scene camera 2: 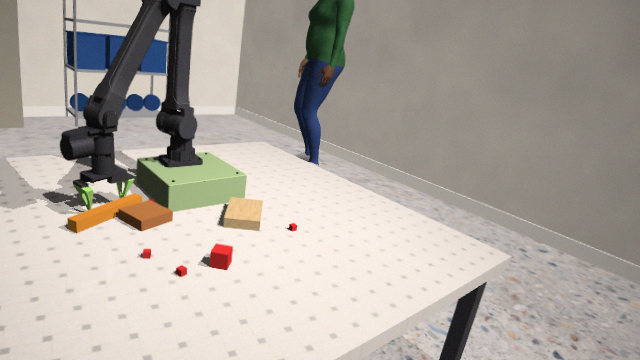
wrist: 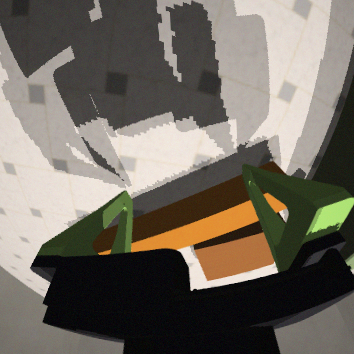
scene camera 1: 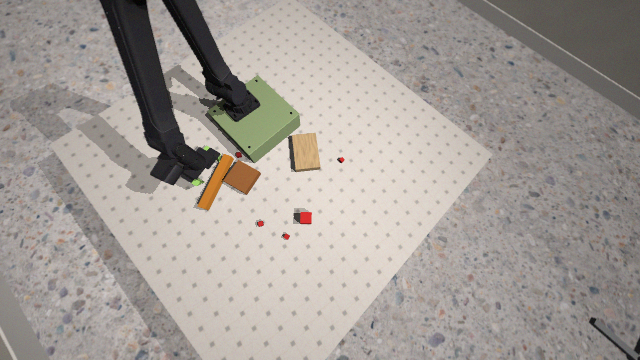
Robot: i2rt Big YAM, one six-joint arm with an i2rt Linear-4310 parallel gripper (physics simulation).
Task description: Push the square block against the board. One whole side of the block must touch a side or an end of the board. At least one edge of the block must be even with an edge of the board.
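Frame: origin at the arm's base, x ahead, y left, z up, level; millimetres.
Seen in the pictures: gripper, between the fingertips: [scene camera 2: 106, 205] [wrist: 183, 183] [scene camera 1: 211, 171]; arm's base, origin of its link: [scene camera 2: 180, 162] [scene camera 1: 242, 106].
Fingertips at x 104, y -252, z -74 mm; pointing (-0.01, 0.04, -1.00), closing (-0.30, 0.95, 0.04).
Note:
Pixels of each thing's middle, then the offset from my fingertips to it.
- brown square block, middle of its body: [wrist: 237, 248] [scene camera 2: 145, 214] [scene camera 1: 242, 177] dz +3, dx +101, dy +78 mm
- orange bar, middle of its body: [wrist: 172, 226] [scene camera 2: 107, 211] [scene camera 1: 216, 181] dz +4, dx +50, dy -7 mm
- light wood rectangular board, middle of its body: [scene camera 2: 244, 213] [scene camera 1: 306, 152] dz +3, dx +182, dy +334 mm
- red cube, middle of its body: [scene camera 2: 221, 256] [scene camera 1: 306, 218] dz +8, dx +386, dy +158 mm
The brown square block [scene camera 1: 242, 177] [scene camera 2: 145, 215] [wrist: 235, 256] lies flat. One of its corners is at or very near the long side of an orange bar [scene camera 1: 215, 183] [scene camera 2: 106, 212] [wrist: 190, 230], with a wedge-shaped gap between their sides. A light wood rectangular board [scene camera 1: 305, 152] [scene camera 2: 243, 213] lies flat to the right, apart from the block. My gripper [scene camera 1: 202, 165] [scene camera 2: 106, 202] [wrist: 183, 183] is open and empty, low over the table on the bar's side away from the block. Its fingers hide parts of the bar and block in the wrist view.
The green arm base [scene camera 1: 272, 120] [scene camera 2: 207, 194] stands behind the block and board. A red cube [scene camera 1: 306, 218] [scene camera 2: 221, 256] and small red cubes [scene camera 1: 260, 223] [scene camera 1: 286, 236] [scene camera 2: 146, 253] lie in front. Other small red cubes [scene camera 1: 341, 160] [scene camera 1: 238, 155] lie right of the board and beside the base.

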